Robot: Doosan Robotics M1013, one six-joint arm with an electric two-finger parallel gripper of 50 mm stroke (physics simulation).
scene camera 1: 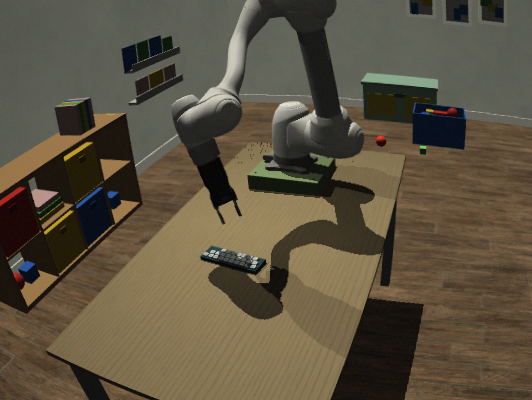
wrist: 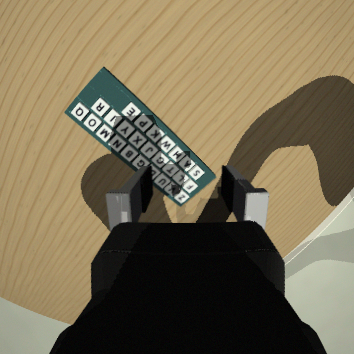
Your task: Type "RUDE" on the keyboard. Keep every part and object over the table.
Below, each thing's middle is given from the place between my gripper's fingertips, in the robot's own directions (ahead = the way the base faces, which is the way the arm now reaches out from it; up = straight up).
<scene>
I see my gripper 3 cm short of the keyboard (scene camera 1: 232, 259) and 13 cm above it.
</scene>
